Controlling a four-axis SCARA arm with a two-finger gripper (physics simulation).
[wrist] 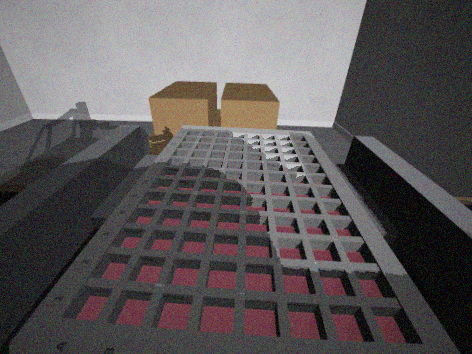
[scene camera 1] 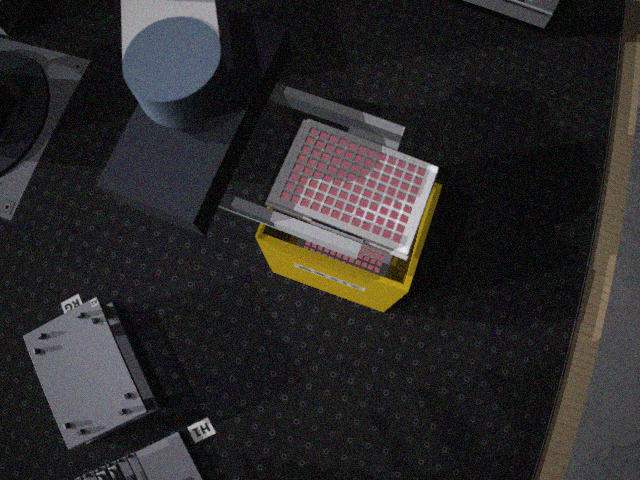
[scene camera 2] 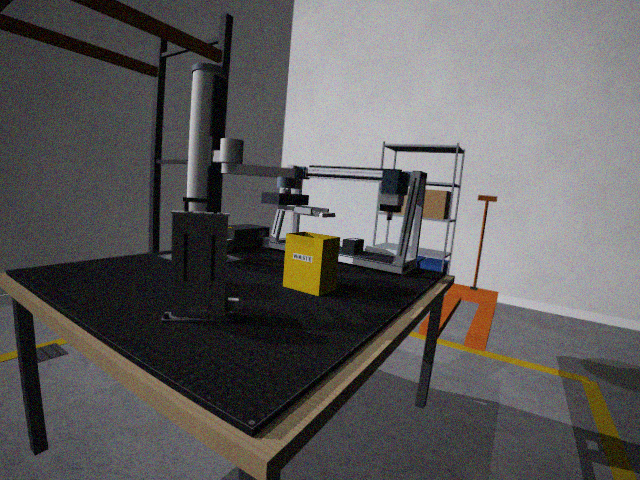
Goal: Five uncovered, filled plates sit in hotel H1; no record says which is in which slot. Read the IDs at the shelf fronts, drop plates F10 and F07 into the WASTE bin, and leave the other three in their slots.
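Frame: origin at the arm's base, x ahead, y left, z up, level; centimetres.
Where they show: gripper, fingertip midpoint: (wrist: pixel 244 150) (scene camera 1: pixel 381 191) (scene camera 2: pixel 320 211).
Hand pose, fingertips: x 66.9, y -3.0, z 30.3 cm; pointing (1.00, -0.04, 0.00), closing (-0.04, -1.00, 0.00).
After its pixels a point has its place.
My gripper (scene camera 1: pixel 381 192) {y -3.0, x 66.9, z 30.3 cm} (scene camera 2: pixel 321 212) {y -3.0, x 66.9, z 30.3 cm} (wrist: pixel 244 150) {y -3.0, x 66.9, z 30.3 cm} is shut on a filled plate with red wells (scene camera 1: pixel 351 188) {y -3.5, x 64.4, z 30.0 cm} (wrist: pixel 220 255) {y -2.2, x 61.0, z 30.0 cm}. The plate is uncovered and level, above the yellow WASTE bin (scene camera 1: pixel 330 273) {y -8.5, x 64.6, z 16.3 cm} (scene camera 2: pixel 305 276) {y -8.5, x 66.4, z 7.1 cm}; scene camera 2 shows a gap between gripper and rim. No ID is readable on the held plate. Another red-welled plate (scene camera 1: pixel 371 263) {y -3.2, x 68.8, z 3.3 cm} shows inside the bin, partly hidden by a finger and the held plate. Part of hotel H1 (scene camera 1: pixel 168 449) {y -35.8, x 51.5, z 2.1 cm} shows at the bottom of scene camera 1, beside its H1 label (scene camera 1: pixel 201 429) {y -31.7, x 54.7, z 1.3 cm}. Its shelf fronts and IDs are not visible.
The RG station (scene camera 1: pixel 87 372) {y -29.6, x 39.1, z 7.3 cm} stands near H1. A dark grey tower (scene camera 2: pixel 199 248) {y -49.3, x 59.0, z 20.3 cm} stands left of the bin in scene camera 2. A gantry frame (scene camera 2: pixel 412 222) {y 51.8, x 85.4, z 26.5 cm} stands behind the bin. The table's wooden edge (scene camera 1: pixel 594 289) {y 4.6, x 102.3, z 0.0 cm} runs along the right.
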